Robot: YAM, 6 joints.
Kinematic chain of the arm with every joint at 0, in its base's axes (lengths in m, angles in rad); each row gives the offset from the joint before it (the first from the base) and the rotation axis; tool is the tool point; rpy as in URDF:
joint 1: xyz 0 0 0.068 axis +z
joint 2: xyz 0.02 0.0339 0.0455 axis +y
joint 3: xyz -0.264 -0.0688 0 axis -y
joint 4: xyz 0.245 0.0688 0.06 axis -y
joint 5: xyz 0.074 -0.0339 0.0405 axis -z
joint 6: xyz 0.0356 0 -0.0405 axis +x
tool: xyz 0 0 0 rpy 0 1.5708 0
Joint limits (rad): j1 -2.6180..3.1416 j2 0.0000..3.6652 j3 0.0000..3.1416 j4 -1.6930..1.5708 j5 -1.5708..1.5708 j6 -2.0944..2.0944
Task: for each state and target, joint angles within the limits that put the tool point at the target. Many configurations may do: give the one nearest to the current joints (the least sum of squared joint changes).
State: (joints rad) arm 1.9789 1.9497 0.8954 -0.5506 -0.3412 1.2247
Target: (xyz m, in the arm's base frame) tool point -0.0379 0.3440 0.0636
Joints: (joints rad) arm 1.6499 2.0802 1.0827 -0.4444 -0.3026 1.2247
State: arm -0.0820 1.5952 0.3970 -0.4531 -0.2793 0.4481
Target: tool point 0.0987 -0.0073 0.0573
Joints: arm -0.1661 1.5129 0.2365 -0.6201 -0.2591 0.4481
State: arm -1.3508 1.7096 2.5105 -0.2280 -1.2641 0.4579
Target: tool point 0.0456 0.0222 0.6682
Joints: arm -1.9163 1.1488 2.4628 -0.4006 -1.4613 0.4579
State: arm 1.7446 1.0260 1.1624 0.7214 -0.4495 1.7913
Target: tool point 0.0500 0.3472 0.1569
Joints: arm 1.3888 1.7555 0.7672 0.5584 -0.3942 1.7913
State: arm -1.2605 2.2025 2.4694 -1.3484 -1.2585 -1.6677
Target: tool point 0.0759 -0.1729 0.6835
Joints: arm -1.3060 1.7894 2.9734 -0.4714 -0.9054 -1.6677
